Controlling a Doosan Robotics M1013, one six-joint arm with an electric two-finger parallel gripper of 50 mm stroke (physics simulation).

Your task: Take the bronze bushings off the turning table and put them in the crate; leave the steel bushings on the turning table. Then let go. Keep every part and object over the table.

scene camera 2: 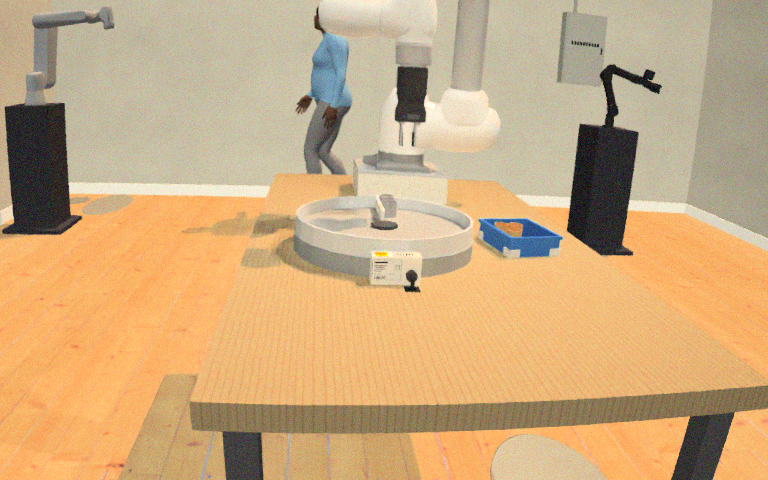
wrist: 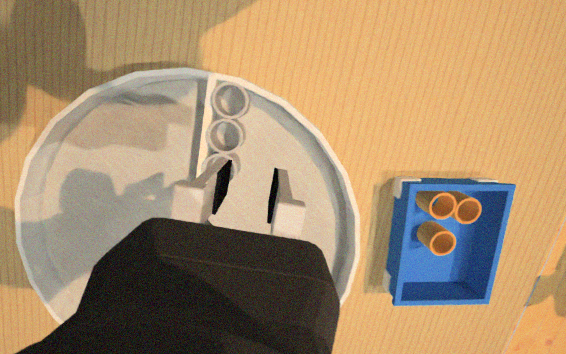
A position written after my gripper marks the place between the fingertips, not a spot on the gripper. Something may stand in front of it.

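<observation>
My gripper [scene camera 2: 407, 145] is visible, and the wrist view has the gripper [wrist: 250, 181] too. Also present: a turning table [wrist: 107, 162] and a blue crate [wrist: 414, 276].
</observation>
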